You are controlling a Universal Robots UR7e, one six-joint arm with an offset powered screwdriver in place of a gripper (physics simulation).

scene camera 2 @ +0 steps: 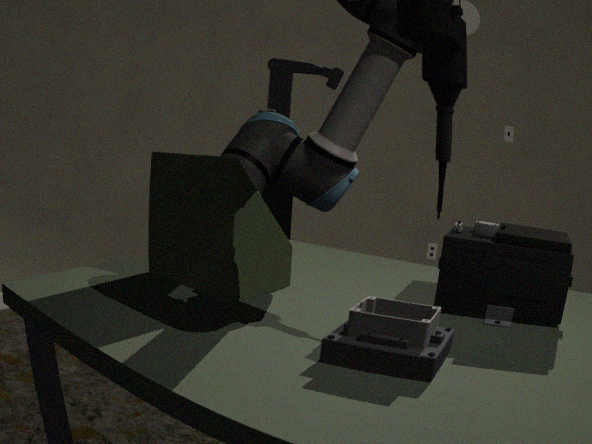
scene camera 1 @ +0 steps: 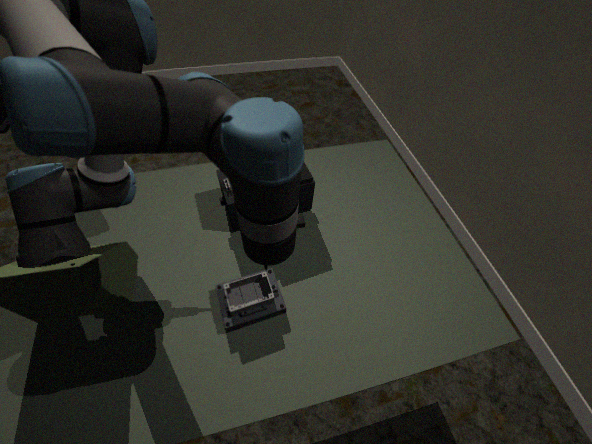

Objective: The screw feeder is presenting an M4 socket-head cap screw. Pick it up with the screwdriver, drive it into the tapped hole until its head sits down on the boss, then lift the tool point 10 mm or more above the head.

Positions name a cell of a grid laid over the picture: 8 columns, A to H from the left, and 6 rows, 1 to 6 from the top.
In view: a black screw feeder (scene camera 1: D3) and a black lid (scene camera 2: G4).
